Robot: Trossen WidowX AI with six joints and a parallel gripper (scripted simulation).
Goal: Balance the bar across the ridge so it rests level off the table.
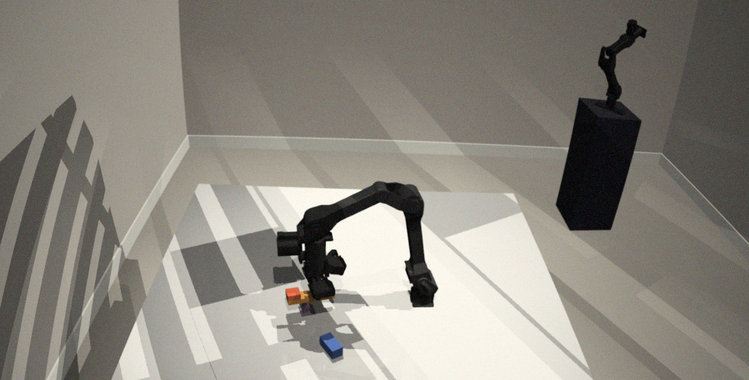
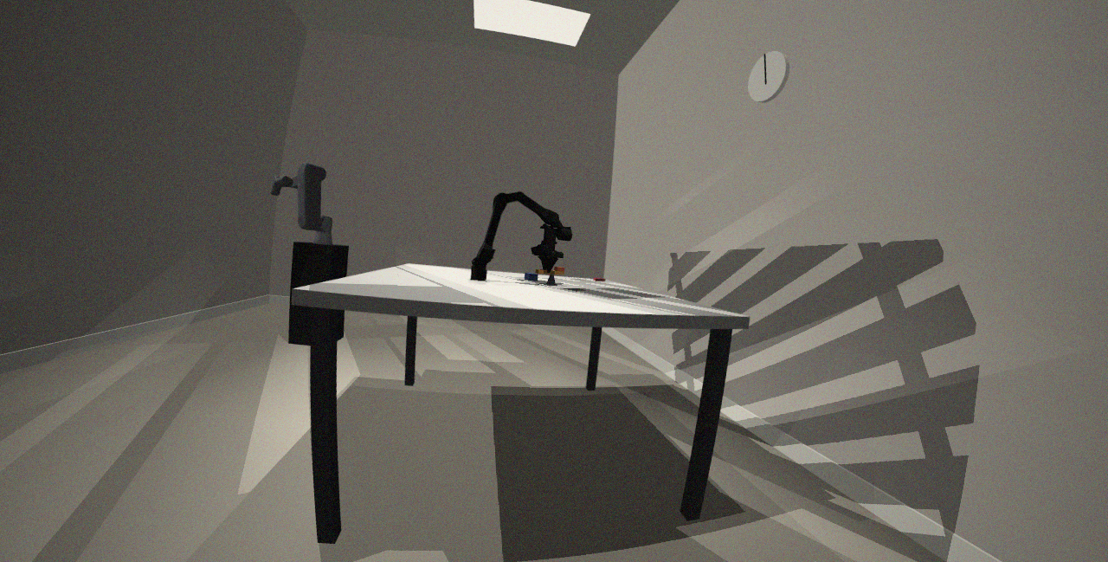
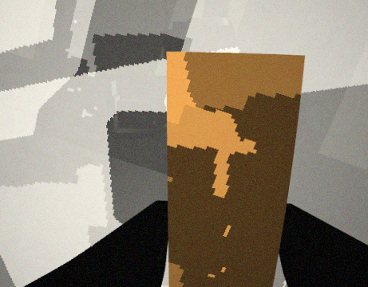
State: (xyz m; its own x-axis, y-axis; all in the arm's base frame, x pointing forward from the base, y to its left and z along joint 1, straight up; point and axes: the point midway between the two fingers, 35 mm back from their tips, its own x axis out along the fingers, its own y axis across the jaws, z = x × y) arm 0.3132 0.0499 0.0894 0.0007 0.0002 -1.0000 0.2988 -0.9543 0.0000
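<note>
Right now the orange bar is 4 cm ahead of my gripper tip, 1 cm to the left of it and 1 cm above it. Also, from my gripper tip: blue block: 16 cm to the left, 5 cm behind, 4 cm below.
</note>
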